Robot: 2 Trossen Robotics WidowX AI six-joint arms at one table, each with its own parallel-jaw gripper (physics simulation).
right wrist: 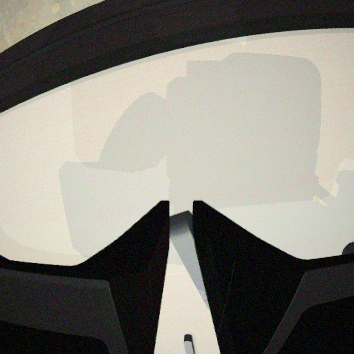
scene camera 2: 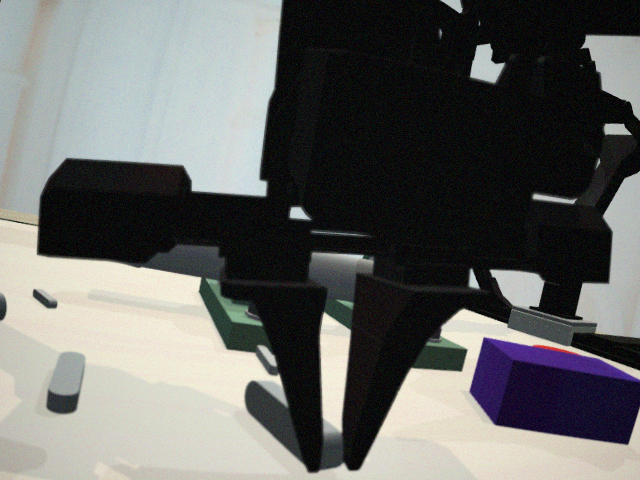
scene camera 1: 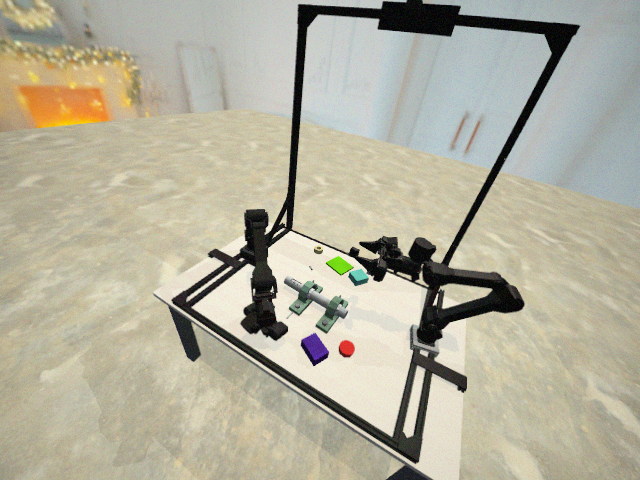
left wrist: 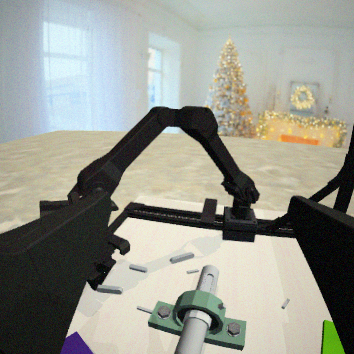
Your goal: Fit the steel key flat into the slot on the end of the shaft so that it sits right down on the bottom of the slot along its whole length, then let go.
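Where they show: left gripper, fingertip midpoint: (scene camera 1: 357, 249) (left wrist: 202, 203); right gripper, fingertip midpoint: (right wrist: 180, 208) (scene camera 2: 330, 467) (scene camera 1: 266, 335) (left wrist: 95, 287); left arm's base, origin of the base link: (scene camera 2: 555, 314) (scene camera 1: 425, 337); right arm's base, origin of the base link: (left wrist: 239, 214).
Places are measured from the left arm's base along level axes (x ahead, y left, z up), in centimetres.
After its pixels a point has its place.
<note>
My right gripper (scene camera 1: 264, 330) @(z -2.9, x 59.1, y 19.4 cm) (scene camera 2: 332, 466) @(z -2.9, x 59.1, y 19.4 cm) (left wrist: 95, 287) @(z -2.9, x 59.1, y 19.4 cm) (right wrist: 180, 208) @(z -2.9, x 59.1, y 19.4 cm) is nearly closed, low over the table, shut on a grey steel key (scene camera 2: 268, 403) @(z -2.3, x 59.3, y 15.1 cm) (left wrist: 109, 289) @(z -2.2, x 58.4, y 15.8 cm) (right wrist: 182, 235) @(z -1.9, x 59.0, y 18.6 cm). The key sits askew between the fingertips, partly hidden by them. The grey shaft (scene camera 1: 320, 298) @(z 3.3, x 44.3, y -0.5 cm) (scene camera 2: 336, 273) @(z 1.9, x 44.8, y 0.4 cm) (left wrist: 209, 285) @(z 2.8, x 56.4, y -5.8 cm) lies in two green bearing supports (scene camera 1: 308, 294) @(z 2.9, x 49.7, y -1.0 cm) (scene camera 1: 336, 312) @(z 2.2, x 36.4, y 3.1 cm). Its slot (left wrist: 211, 276) @(z 2.9, x 58.9, y -6.5 cm) faces up near the free end and is open in the left wrist view. My left gripper (scene camera 1: 357, 248) @(z 32.5, x 35.0, y -0.1 cm) (left wrist: 202, 203) @(z 32.5, x 35.0, y -0.1 cm) is open and empty, raised past the teal block.
Other grey keys (left wrist: 182, 258) @(z -2.7, x 70.7, y -0.7 cm) (left wrist: 138, 268) @(z -2.7, x 66.4, y 10.5 cm) (scene camera 2: 66, 382) @(z -2.7, x 67.1, y 12.0 cm) and small pins (left wrist: 192, 271) @(z -3.1, x 66.3, y -3.2 cm) (left wrist: 285, 303) @(z -2.7, x 54.8, y -23.5 cm) (scene camera 2: 44, 298) @(z -3.0, x 66.7, y -2.5 cm) lie around the shaft. A purple block (scene camera 1: 314, 348) @(z 0.5, x 40.3, y 19.9 cm) (scene camera 2: 563, 397) @(z -1.2, x 42.9, y 20.6 cm) and red disc (scene camera 1: 346, 348) @(z -0.9, x 29.3, y 15.0 cm) lie nearer the front. A green plate (scene camera 1: 339, 265) @(z -2.5, x 41.8, y -31.1 cm), teal block (scene camera 1: 358, 276) @(z 0.1, x 31.0, y -23.9 cm) and ring (scene camera 1: 315, 251) @(z -2.3, x 56.9, y -36.7 cm) lie behind.
</note>
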